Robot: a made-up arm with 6 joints.
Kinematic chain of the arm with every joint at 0, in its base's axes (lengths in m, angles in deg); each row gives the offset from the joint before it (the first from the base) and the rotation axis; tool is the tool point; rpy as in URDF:
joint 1: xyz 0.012 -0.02 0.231 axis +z
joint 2: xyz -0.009 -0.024 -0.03 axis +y
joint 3: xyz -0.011 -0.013 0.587 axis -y
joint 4: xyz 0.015 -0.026 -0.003 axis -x
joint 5: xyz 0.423 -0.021 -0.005 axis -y
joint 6: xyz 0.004 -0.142 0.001 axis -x
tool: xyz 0.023 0.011 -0.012 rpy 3.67 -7.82 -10
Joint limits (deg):
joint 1: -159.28..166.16
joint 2: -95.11..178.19
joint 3: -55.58..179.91
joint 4: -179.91..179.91
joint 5: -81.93..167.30
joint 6: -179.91..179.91
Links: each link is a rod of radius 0.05 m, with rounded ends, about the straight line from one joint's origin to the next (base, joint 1, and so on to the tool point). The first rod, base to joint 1, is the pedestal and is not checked.
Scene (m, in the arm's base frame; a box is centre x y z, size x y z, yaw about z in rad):
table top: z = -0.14
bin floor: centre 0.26 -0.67 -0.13 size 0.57 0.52 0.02 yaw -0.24
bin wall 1: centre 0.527 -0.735 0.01 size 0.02 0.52 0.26 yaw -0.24
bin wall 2: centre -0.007 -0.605 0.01 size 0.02 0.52 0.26 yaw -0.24
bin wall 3: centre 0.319 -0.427 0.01 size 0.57 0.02 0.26 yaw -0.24
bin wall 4: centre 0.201 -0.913 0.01 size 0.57 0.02 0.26 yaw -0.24
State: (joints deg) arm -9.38 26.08 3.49 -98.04 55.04 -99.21
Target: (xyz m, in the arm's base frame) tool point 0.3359 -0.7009 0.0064
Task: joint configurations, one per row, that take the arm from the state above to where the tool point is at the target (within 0.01 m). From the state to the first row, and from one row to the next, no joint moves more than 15 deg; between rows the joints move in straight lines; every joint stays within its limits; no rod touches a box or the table.
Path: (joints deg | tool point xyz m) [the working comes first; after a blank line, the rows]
Joints at the target: -57.15 68.67 24.88 -86.39 51.87 -98.70
Straight joint move there: touches bin wall 1, bin wall 3.

1: -21.34 30.88 8.18 -95.22 54.57 -99.13 | 0.5721 -0.3182 0.3944
2: -33.30 35.69 12.86 -92.41 54.10 -99.06 | 0.5287 -0.4569 0.3679
3: -45.26 40.49 17.55 -89.59 53.63 -98.98 | 0.4493 -0.5877 0.3386
4: -57.22 45.29 22.23 -86.78 53.16 -98.91 | 0.3358 -0.7009 0.3063
5: -57.18 56.98 23.56 -86.58 52.52 -98.80 | 0.3439 -0.7133 0.1572
6: -57.15 68.67 24.88 -86.39 51.87 -98.70 | 0.3359 -0.7009 0.0064

